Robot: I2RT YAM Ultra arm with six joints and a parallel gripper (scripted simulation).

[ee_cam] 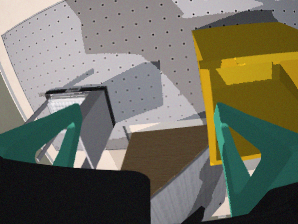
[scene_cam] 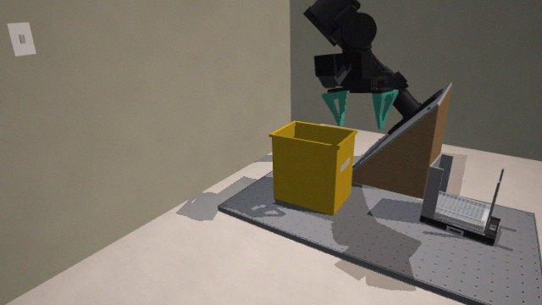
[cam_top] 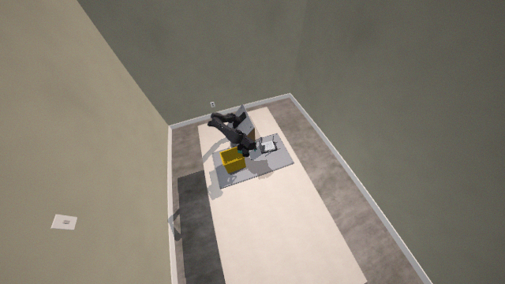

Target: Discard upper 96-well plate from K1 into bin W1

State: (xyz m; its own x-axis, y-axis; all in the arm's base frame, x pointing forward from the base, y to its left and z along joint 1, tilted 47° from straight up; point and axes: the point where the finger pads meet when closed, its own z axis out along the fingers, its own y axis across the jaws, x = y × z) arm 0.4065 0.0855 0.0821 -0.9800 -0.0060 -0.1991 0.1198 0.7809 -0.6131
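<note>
The tall grey post lies 90 mm behind my hand, 150 mm to the left of it and 160 mm below it. Round my hand: yellow plastics bin W1: 40 mm behind, 130 mm to the right, 150 mm below; then thin post: 90 mm behind, 270 mm to the left, 160 mm below.
</note>
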